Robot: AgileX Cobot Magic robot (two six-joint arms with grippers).
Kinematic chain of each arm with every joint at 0, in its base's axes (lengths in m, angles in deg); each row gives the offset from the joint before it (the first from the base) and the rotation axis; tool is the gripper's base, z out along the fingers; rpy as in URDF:
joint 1: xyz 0 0 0.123 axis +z
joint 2: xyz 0 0 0 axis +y
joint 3: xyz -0.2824 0 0.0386 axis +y
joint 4: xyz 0.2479 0 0.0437 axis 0.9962 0 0.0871
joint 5: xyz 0 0 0 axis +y
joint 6: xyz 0.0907 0 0.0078 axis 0.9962 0 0.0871
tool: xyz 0 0 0 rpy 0 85 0
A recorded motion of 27 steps. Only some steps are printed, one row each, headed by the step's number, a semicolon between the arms.
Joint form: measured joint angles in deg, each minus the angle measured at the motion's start. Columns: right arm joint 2, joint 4, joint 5, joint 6, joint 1, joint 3; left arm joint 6, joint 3, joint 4, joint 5, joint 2, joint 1.
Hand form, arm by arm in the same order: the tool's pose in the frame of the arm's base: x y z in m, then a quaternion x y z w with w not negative. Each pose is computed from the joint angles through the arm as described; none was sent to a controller.
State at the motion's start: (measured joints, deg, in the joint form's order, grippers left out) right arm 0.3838 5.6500 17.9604 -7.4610 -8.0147 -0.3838; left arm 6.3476 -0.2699 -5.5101 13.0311 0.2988 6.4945
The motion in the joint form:
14: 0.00 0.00 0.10 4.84 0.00 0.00; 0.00 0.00 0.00 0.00 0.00 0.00
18: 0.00 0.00 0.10 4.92 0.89 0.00; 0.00 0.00 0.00 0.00 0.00 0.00
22: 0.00 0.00 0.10 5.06 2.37 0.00; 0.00 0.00 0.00 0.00 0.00 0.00
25: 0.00 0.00 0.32 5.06 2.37 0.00; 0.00 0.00 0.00 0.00 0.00 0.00
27: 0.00 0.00 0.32 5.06 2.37 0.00; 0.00 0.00 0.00 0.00 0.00 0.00
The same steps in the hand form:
14: 0.0543 -0.0048 0.1866 0.06395 0.77984 -0.01665 0.62248; 0.0557 0.0043 0.1938 -0.02922 0.75414 0.03460 0.65515
18: 0.0543 -0.0040 0.1866 0.05843 0.78027 -0.01138 0.62260; 0.0557 0.0043 0.1938 -0.02922 0.75414 0.03460 0.65515
22: 0.0544 -0.0026 0.1866 0.04930 0.78090 -0.00258 0.62270; 0.0557 0.0043 0.1938 -0.02922 0.75414 0.03460 0.65515
25: 0.0543 -0.0025 0.1863 0.04926 0.78210 -0.00242 0.62120; 0.0557 0.0043 0.1938 -0.02922 0.75414 0.03460 0.65515
27: 0.0543 -0.0025 0.1863 0.04926 0.78210 -0.00242 0.62120; 0.0557 0.0043 0.1938 -0.02922 0.75414 0.03460 0.65515

